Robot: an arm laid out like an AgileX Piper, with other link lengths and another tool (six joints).
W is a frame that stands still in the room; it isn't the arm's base.
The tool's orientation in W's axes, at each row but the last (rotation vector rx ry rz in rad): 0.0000, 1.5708, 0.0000; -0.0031, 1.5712, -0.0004; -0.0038, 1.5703, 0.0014; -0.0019, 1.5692, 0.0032; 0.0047, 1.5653, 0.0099; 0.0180, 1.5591, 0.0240; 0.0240, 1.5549, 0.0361; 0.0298, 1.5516, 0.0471; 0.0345, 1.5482, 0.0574
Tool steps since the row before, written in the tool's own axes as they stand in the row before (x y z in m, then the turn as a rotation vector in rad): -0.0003, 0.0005, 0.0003, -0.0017, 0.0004, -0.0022; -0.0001, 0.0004, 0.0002, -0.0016, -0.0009, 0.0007; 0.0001, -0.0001, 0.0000, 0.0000, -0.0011, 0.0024; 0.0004, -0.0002, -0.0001, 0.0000, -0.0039, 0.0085; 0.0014, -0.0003, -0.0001, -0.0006, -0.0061, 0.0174; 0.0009, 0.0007, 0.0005, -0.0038, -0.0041, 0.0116; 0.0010, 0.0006, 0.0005, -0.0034, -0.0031, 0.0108; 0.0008, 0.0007, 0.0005, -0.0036, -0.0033, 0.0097; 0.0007, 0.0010, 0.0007, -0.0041, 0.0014, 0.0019
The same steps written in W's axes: 0.0003, 0.0005, 0.0003, -0.0022, 0.0004, 0.0017; 0.0002, 0.0004, 0.0001, 0.0007, -0.0009, 0.0016; 0.0000, -0.0001, -0.0001, 0.0024, -0.0011, 0.0000; -0.0001, -0.0002, -0.0004, 0.0085, -0.0039, 0.0000; -0.0001, -0.0003, -0.0014, 0.0174, -0.0060, 0.0006; 0.0005, 0.0007, -0.0009, 0.0116, -0.0042, 0.0038; 0.0005, 0.0006, -0.0010, 0.0108, -0.0031, 0.0034; 0.0005, 0.0007, -0.0008, 0.0097, -0.0034, 0.0036; 0.0007, 0.0010, -0.0006, 0.0018, 0.0012, 0.0042
